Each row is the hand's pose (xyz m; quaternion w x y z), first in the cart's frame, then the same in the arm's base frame.
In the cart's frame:
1: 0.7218 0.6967 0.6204 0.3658 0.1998 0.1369 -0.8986
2: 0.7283 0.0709 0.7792 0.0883 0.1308 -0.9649 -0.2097
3: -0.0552 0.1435 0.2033 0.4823 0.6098 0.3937 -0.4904
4: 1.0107 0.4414 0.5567 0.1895 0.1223 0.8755 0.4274
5: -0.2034 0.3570 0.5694 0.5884 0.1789 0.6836 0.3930
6: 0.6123 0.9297 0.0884 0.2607 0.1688 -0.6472 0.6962
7: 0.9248 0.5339 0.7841 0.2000 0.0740 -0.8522 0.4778
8: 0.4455 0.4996 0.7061 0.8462 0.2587 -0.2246 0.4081
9: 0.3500 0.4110 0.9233 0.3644 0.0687 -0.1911 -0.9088
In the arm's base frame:
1: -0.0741 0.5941 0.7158 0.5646 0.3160 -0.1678 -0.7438
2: -0.0653 0.1394 1.1741 0.1177 -0.3080 0.9389 -0.0990
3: -0.3685 -0.3485 0.3862 0.7793 0.5095 0.2023 -0.3036
4: 0.2330 0.4832 0.9305 0.3761 -0.1913 0.8754 0.2360
5: -0.7323 -0.1001 0.4729 0.7082 -0.1993 0.5909 0.3312
6: 0.1115 0.5425 0.1571 0.0069 -0.0012 0.4630 -0.8863
7: 0.0181 0.6071 1.0088 0.1077 -0.0219 0.7036 -0.7021
8: -0.3146 0.3453 0.7685 0.7128 -0.0509 -0.2944 0.6346
9: -0.5035 0.3118 0.9338 0.4423 0.2511 -0.4909 -0.7073

